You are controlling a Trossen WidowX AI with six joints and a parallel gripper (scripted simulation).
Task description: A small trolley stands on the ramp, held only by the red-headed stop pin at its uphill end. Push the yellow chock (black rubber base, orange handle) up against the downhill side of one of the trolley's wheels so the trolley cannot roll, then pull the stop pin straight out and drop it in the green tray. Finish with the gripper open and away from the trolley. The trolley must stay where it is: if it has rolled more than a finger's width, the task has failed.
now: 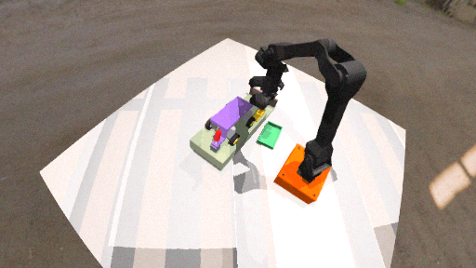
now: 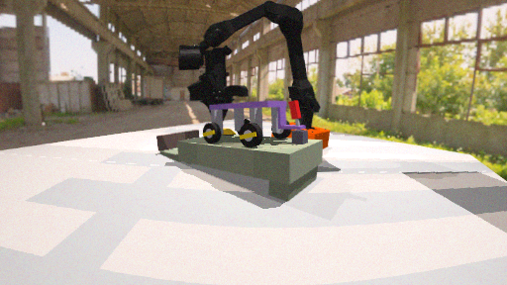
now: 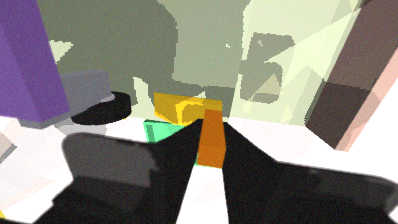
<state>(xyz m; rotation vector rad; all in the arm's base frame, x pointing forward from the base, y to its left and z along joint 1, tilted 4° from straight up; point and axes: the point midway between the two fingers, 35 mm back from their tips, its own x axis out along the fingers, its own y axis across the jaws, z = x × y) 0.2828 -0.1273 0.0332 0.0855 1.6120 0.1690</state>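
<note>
My gripper tip is now 2 cm short of the red-headed stop pin, 26 cm to the right of it and 4 cm below it. Also, from my gripper tip: low brown slab (6 cm ahead, 12 cm to the right, 6 cm below); then grey-green ramp (5 cm ahead, 15 cm to the left, 4 cm below); then yellow chock (2 cm to the left, 1 cm below).
</note>
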